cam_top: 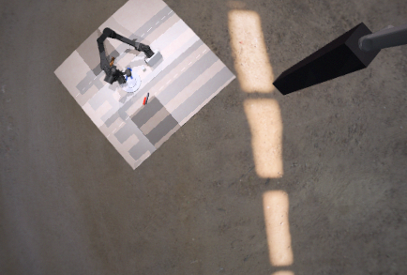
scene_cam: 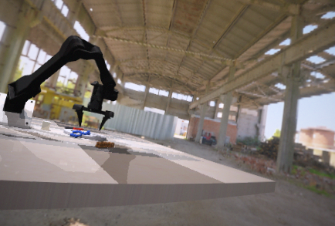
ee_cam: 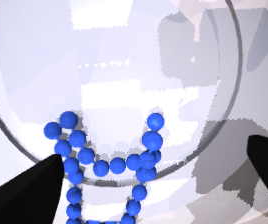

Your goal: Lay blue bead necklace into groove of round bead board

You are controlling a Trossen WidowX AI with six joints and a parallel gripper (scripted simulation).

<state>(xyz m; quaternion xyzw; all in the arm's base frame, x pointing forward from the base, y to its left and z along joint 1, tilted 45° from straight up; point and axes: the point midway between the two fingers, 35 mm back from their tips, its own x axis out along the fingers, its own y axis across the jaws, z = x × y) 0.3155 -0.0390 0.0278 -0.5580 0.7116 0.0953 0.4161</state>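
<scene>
Right now my gripper tip is 4 cm to the right of the round white bead board and 3 cm above it. From my gripper tip the other things lie so: small white block: 18 cm behind, 5 cm to the left, 2 cm below; then red pen-like object: 27 cm to the left, 3 cm below, 2 cm ahead.
</scene>
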